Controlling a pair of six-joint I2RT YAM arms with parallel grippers.
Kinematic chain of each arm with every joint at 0, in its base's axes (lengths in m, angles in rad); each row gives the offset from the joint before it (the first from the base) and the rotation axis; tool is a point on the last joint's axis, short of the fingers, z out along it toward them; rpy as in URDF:
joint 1: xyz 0 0 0.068 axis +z
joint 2: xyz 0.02 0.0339 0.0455 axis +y
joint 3: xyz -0.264 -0.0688 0 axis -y
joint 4: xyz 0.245 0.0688 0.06 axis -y
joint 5: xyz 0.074 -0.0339 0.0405 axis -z
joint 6: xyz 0.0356 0 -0.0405 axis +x
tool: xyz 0 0 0 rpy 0 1.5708 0
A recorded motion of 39 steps. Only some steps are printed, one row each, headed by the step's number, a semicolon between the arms.
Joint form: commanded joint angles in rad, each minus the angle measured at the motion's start. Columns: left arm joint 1, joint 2, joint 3, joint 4, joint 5, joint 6; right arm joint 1, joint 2, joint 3, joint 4, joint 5, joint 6.
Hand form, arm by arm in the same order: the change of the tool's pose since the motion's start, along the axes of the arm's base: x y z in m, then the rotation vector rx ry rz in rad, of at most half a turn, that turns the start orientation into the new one. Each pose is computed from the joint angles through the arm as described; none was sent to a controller.
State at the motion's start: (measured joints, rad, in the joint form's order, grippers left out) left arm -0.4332 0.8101 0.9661 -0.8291 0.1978 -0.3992; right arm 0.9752 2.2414 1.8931 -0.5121 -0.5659 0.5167
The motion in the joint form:
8: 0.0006 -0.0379 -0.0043 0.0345 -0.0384 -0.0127; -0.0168 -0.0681 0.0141 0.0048 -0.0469 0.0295
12: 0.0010 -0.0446 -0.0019 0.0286 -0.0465 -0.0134; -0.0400 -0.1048 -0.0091 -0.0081 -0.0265 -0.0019
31: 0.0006 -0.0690 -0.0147 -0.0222 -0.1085 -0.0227; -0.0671 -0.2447 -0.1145 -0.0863 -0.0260 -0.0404
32: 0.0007 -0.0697 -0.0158 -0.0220 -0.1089 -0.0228; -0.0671 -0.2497 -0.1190 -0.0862 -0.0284 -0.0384
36: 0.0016 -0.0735 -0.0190 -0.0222 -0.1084 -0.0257; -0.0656 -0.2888 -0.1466 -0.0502 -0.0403 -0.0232
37: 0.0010 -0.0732 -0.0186 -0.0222 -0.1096 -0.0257; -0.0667 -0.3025 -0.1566 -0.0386 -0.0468 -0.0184
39: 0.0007 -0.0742 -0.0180 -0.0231 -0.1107 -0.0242; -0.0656 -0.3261 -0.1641 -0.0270 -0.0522 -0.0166
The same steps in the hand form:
8: -0.0047 0.0038 0.0065 -0.0159 -0.0652 0.0389; 0.0019 -0.0096 0.0382 0.0870 0.0019 -0.0026
12: -0.0064 0.0049 0.0076 -0.0134 -0.0698 0.0462; 0.0074 -0.0224 0.0467 0.0829 -0.0363 -0.0207
31: -0.0127 0.0102 0.0019 0.0319 -0.0465 0.1002; -0.0037 -0.0582 0.0698 0.0514 -0.0415 -0.0245
32: -0.0128 0.0102 0.0017 0.0322 -0.0464 0.1007; -0.0045 -0.0591 0.0705 0.0528 -0.0389 -0.0242
36: -0.0134 0.0106 0.0011 0.0298 -0.0453 0.1030; -0.0091 -0.0634 0.0811 0.0942 -0.0486 -0.0238
37: -0.0133 0.0106 0.0012 0.0304 -0.0457 0.1033; -0.0104 -0.0655 0.0846 0.1087 -0.0503 -0.0232
39: -0.0136 0.0107 0.0014 0.0317 -0.0473 0.1030; -0.0135 -0.0684 0.0930 0.1329 -0.0625 -0.0190

